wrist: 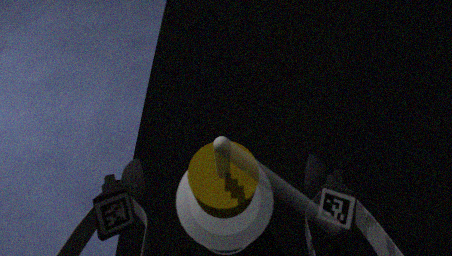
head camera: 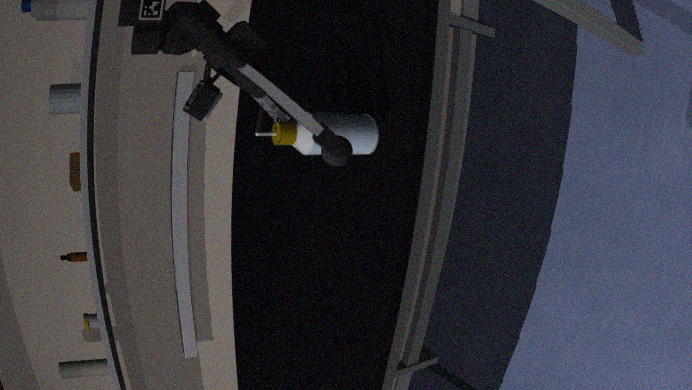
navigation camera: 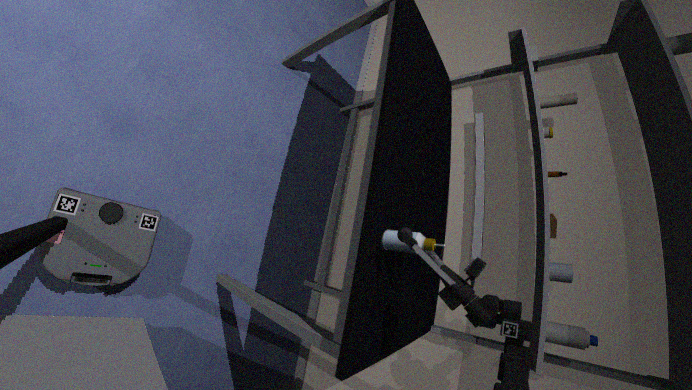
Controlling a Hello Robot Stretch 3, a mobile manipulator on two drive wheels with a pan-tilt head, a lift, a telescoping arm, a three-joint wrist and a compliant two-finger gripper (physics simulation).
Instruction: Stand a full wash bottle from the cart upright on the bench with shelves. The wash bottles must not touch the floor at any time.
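Where they show: gripper, between the fingertips: (head camera: 324, 150) (navigation camera: 409, 233); robot's base, origin of its link: (navigation camera: 111, 211).
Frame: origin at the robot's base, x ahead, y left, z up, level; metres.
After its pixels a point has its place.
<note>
A wash bottle (head camera: 361, 131) @[y -0.582, x 0.100, z 0.943 m] (navigation camera: 393, 240) @[y -0.581, x 0.106, z 0.951 m] (wrist: 225, 231) with a pale body, yellow cap and thin spout stands upright on the black top of the bench with shelves (head camera: 325, 280) (navigation camera: 405, 125) (wrist: 360, 75). My gripper (head camera: 325, 135) @[y -0.611, x 0.133, z 0.983 m] (navigation camera: 412, 240) @[y -0.611, x 0.133, z 0.983 m] (wrist: 224, 175) @[y -0.611, x 0.133, z 0.983 m] is open around the bottle's upper part. In the wrist view one finger is on each side, with a gap between each fingertip and the bottle. In the head view the near finger crosses in front of the bottle, and the far fingertip is hidden behind it. The cart cannot be made out.
A shelf (head camera: 91, 200) (navigation camera: 541, 200) runs above the bench's back. It holds a blue-capped bottle (navigation camera: 567, 336) @[y -1.074, x -0.136, z 1.453 m], a grey cylinder (head camera: 65, 99) @[y -1.068, x 0.084, z 1.418 m] (navigation camera: 561, 272) @[y -1.067, x 0.085, z 1.423 m], a brown block (head camera: 75, 171) @[y -1.092, x 0.258, z 1.395 m] and an amber bottle (head camera: 77, 257) @[y -1.102, x 0.483, z 1.412 m]. My base (navigation camera: 102, 245) @[y -0.003, x -0.116, z 0.160 m] is on the blue floor, away from the bench.
</note>
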